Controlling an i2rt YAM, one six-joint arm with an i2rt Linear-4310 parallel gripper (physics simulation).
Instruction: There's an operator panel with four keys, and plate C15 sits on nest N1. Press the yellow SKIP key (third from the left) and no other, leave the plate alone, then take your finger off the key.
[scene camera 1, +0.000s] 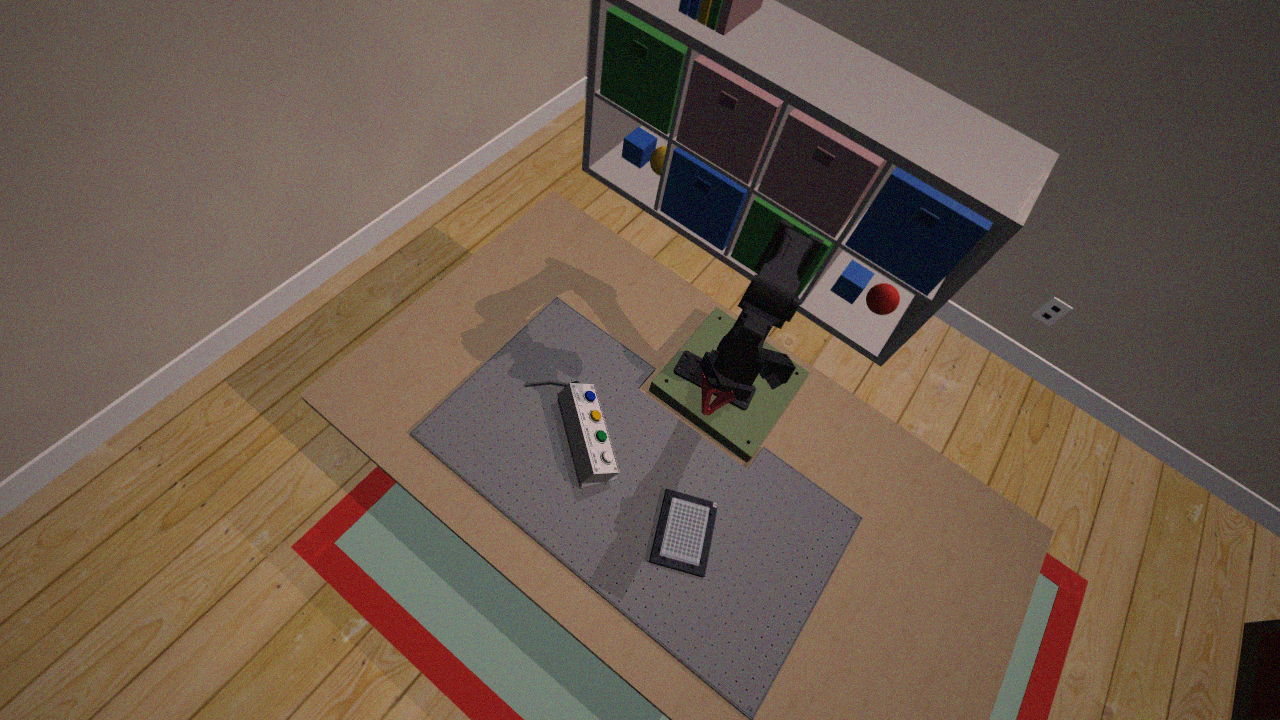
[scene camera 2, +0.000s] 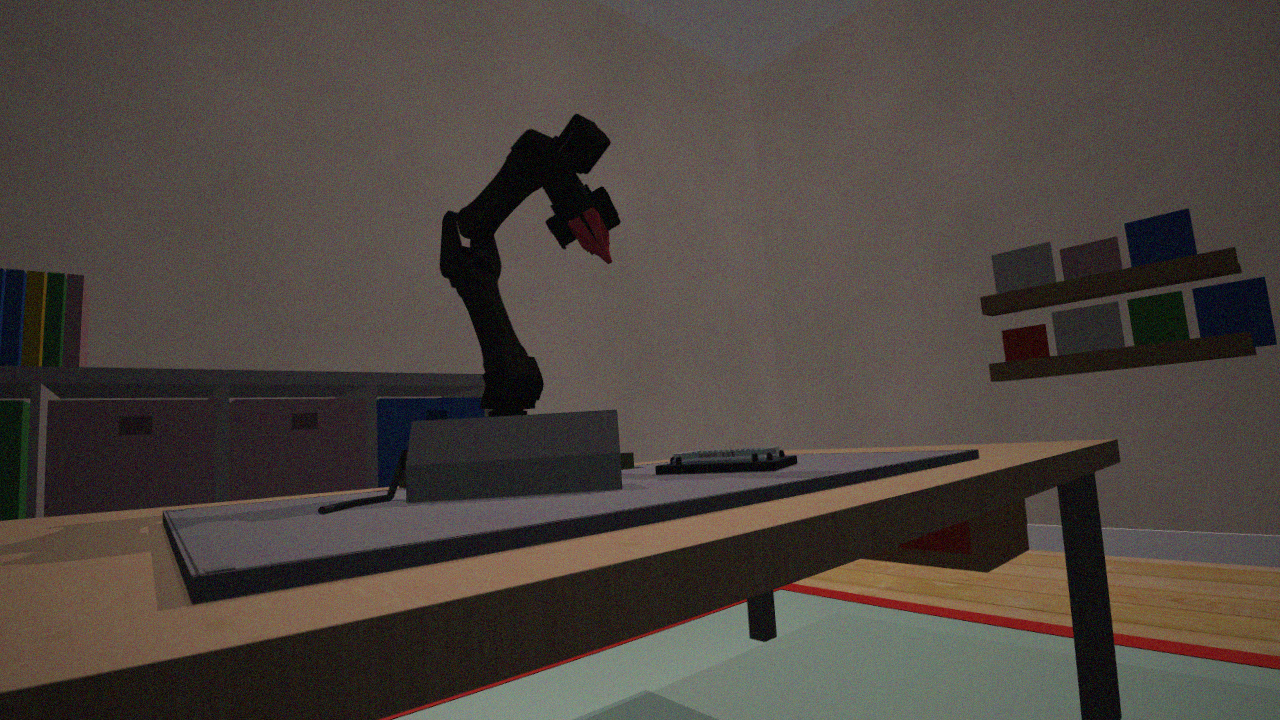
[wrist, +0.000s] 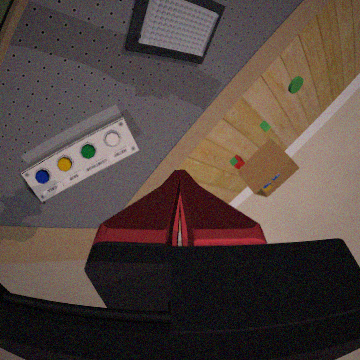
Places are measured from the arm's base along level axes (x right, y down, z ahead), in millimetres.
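Pixels of known places: gripper, fingertip midpoint: (scene camera 1: 705, 413) (scene camera 2: 609, 261) (wrist: 179, 178).
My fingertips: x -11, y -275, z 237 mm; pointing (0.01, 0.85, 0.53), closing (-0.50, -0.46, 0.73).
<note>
For each thing: its top centre in the pictures, then the offset to it from my fingertips. "*": a spot on its surface instead. Level surfaces: height alone.
- operator panel, top centre: (scene camera 2: 517, 415) (wrist: 83, 171) (scene camera 1: 588, 425) dx +210, dy +223, dz +40 mm
- yellow SKIP key, top centre: (wrist: 65, 167) (scene camera 1: 595, 414) dx +211, dy +232, dz +7 mm
- blue key, top centre: (wrist: 42, 180) (scene camera 1: 589, 394) dx +246, dy +232, dz -29 mm
- green key, top centre: (wrist: 88, 154) (scene camera 1: 601, 434) dx +177, dy +232, dz +43 mm
- white key, top centre: (wrist: 113, 141) (scene camera 1: 607, 455) dx +142, dy +232, dz +79 mm
- white plate, top centre: (scene camera 2: 726, 450) (wrist: 181, 26) (scene camera 1: 686, 529) dx -81, dy +280, dz +124 mm
- grey perforated board, surface height: dy +306 mm
- wooden table, surface height: dy +319 mm
- dark cable, surface spot: (scene camera 2: 358, 503) (scene camera 1: 550, 384) * dx +354, dy +303, dz -37 mm
The operator panel (scene camera 1: 588, 434) (scene camera 2: 513, 456) (wrist: 80, 159) is a box with a white face carrying blue, yellow, green and white keys in a row. The yellow SKIP key (scene camera 1: 596, 415) (wrist: 65, 164) sits between the blue key (scene camera 1: 589, 395) (wrist: 42, 176) and the green key (scene camera 1: 601, 436) (wrist: 88, 151). The white key (scene camera 1: 606, 457) (wrist: 112, 139) is at the end. The white plate (scene camera 1: 686, 531) (wrist: 176, 27) (scene camera 2: 726, 455) lies on its dark nest (scene camera 1: 677, 565) (wrist: 165, 55) (scene camera 2: 725, 466). My red-fingered gripper (scene camera 1: 707, 411) (scene camera 2: 609, 260) (wrist: 179, 178) is shut and empty, high above the table, apart from panel and plate.
The grey perforated board (scene camera 1: 760, 617) (scene camera 2: 295, 546) lies on the wooden table (scene camera 1: 939, 537) (scene camera 2: 1011, 458). The arm stands on a green base plate (scene camera 1: 769, 420) behind the board. A dark cable (scene camera 1: 544, 384) (scene camera 2: 358, 503) runs from the panel. A cube shelf (scene camera 1: 904, 85) stands behind the table.
</note>
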